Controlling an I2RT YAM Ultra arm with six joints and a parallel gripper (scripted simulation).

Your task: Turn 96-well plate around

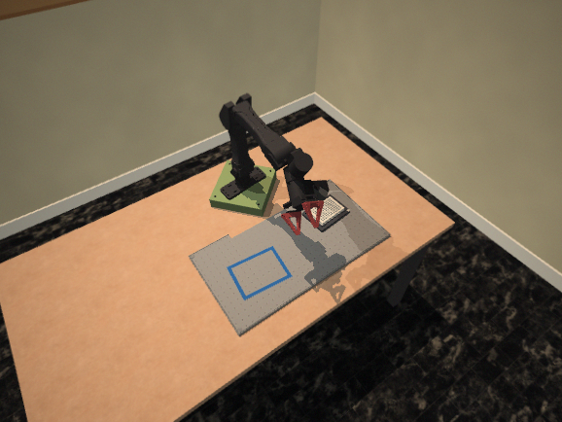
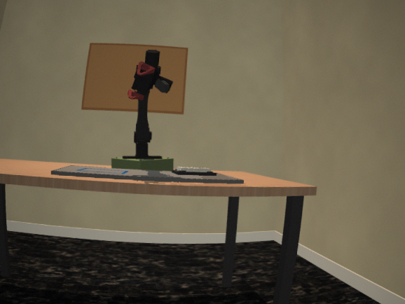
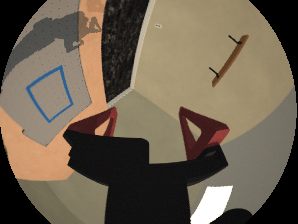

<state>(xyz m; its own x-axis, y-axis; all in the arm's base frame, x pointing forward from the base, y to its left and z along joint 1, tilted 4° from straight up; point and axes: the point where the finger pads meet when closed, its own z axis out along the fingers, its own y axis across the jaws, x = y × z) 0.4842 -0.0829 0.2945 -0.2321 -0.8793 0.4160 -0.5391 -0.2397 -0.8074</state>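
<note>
The white 96-well plate lies 30 cm below my hand, 28 cm to the left of it and 17 cm behind it. Round my hand: black plate nest N1 (31 cm below, 28 cm to the left, 17 cm behind).
</note>
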